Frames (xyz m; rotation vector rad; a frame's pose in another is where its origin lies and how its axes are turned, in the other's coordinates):
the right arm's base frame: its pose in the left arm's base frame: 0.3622 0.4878 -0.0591 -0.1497 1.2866 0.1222
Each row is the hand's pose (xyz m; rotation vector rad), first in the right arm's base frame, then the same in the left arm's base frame.
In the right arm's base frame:
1: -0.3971 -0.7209 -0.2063 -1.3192 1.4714 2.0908
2: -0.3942 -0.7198 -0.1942 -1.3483 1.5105 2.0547
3: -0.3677 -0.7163 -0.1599 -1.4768 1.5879 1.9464
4: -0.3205 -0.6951 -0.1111 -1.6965 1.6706 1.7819
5: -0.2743 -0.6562 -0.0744 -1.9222 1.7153 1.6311
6: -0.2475 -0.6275 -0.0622 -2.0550 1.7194 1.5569
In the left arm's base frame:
1: 0.1829 -0.2612 0.2971 -0.0853 -1.3649 -2.2021
2: 0.1950 -0.2579 0.2975 -0.0421 -1.3740 -2.1724
3: 0.2341 -0.2481 0.2813 0.1110 -1.3664 -2.1123
4: 0.2896 -0.2182 0.2483 0.3444 -1.3127 -2.0315
5: 0.3303 -0.1730 0.2123 0.5538 -1.2195 -1.9611
6: 0.3442 -0.1424 0.1886 0.6603 -1.1475 -1.9299

